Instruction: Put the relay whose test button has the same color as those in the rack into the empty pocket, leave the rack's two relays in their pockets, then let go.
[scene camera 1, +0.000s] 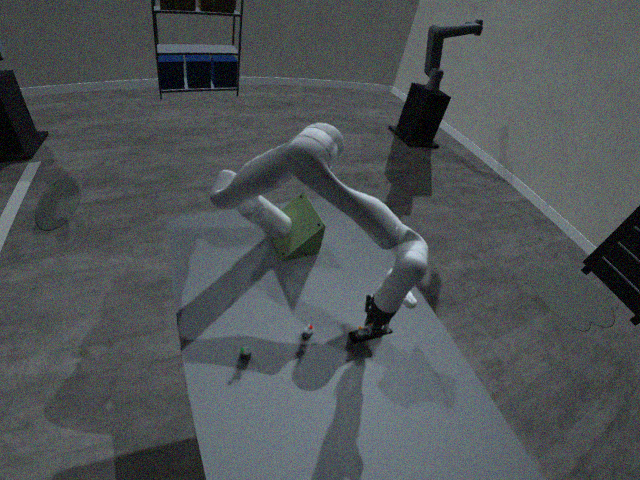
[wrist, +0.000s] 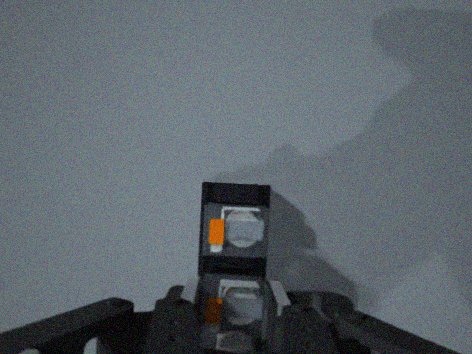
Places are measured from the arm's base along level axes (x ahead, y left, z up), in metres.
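Where they show: gripper, fingertip midpoint: (scene camera 1: 369, 329) (wrist: 232, 299); arm's base, origin of the base link: (scene camera 1: 281, 227).
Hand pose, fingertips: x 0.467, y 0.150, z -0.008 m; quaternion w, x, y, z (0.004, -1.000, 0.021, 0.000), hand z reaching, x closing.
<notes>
Things, the pixels of their centre, and the offset from my fingertips. Level surfaces: height alone.
- black rack, body centre: (wrist: 231, 283) (scene camera 1: 366, 333) dy +0.001, dx +0.000, dz -0.025 m
- relay with an orange test button, body centre: (wrist: 234, 226) dy +0.032, dx +0.000, dz -0.010 m
- second orange-button relay, body centre: (wrist: 232, 301) (scene camera 1: 369, 329) dy -0.001, dx +0.000, dz +0.001 m
- relay with a red button, body centre: (scene camera 1: 308, 332) dy -0.179, dx -0.046, dz -0.015 m
- green button, body centre: (scene camera 1: 245, 353) dy -0.368, dx -0.021, dz -0.015 m
- pale table, its level: dz -0.037 m
The black rack (scene camera 1: 354, 337) (wrist: 237, 194) stands on the table. In the wrist view, a relay with an orange test button (wrist: 216, 231) sits in its far pocket. My gripper (scene camera 1: 375, 329) (wrist: 232, 299) is low over the rack, shut on a second orange-button relay (wrist: 243, 306), in line with the far relay. Its lower part and how deep it sits are hidden. The rest of the rack is hidden under the gripper. In the scene view, a relay with a red button (scene camera 1: 307, 333) and one with a green button (scene camera 1: 245, 355) stand left of the rack, apart from each other.
A green block-like base (scene camera 1: 305, 229) stands at the back of the pale table (scene camera 1: 413, 439), beside the arm's base. A shelf unit (scene camera 1: 197, 49) with blue bins, another arm on a black pedestal (scene camera 1: 422, 112) and a dark slatted object (scene camera 1: 620, 263) stand off the table.
</notes>
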